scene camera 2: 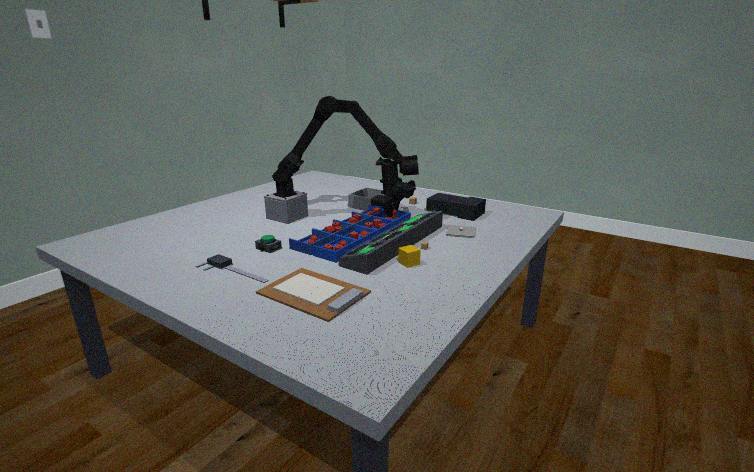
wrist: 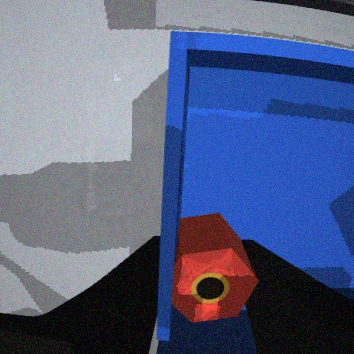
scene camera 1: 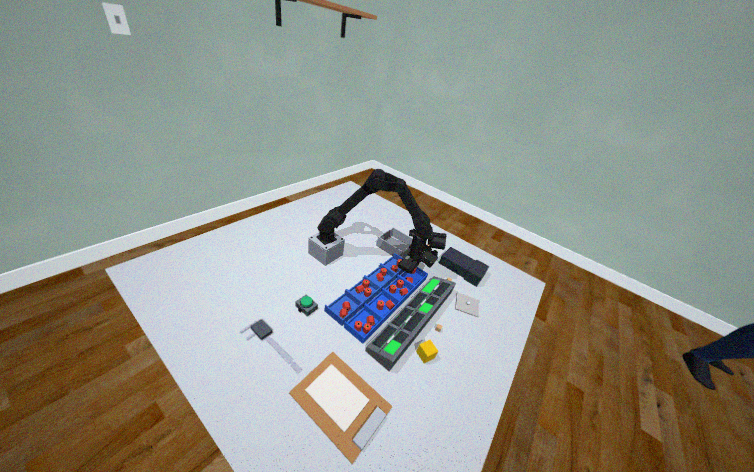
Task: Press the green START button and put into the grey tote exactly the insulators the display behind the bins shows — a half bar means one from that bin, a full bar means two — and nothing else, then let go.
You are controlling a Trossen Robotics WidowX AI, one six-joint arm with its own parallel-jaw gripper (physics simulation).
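Observation:
My gripper is low at the far end of the blue bins, in the display-side row. It is shut on a red insulator standing against the bin's side wall. The left finger is outside that wall, so the wall is also between the fingers. Other red insulators lie in the bins. The dark display shows three lit green patches; bar lengths are hard to tell. The grey tote is partly hidden by the arm. The green START button stands apart.
A dark block stands beyond the display. A yellow cube, small tan cubes and a pale plate lie behind it. A clipboard and caliper lie nearer the cameras.

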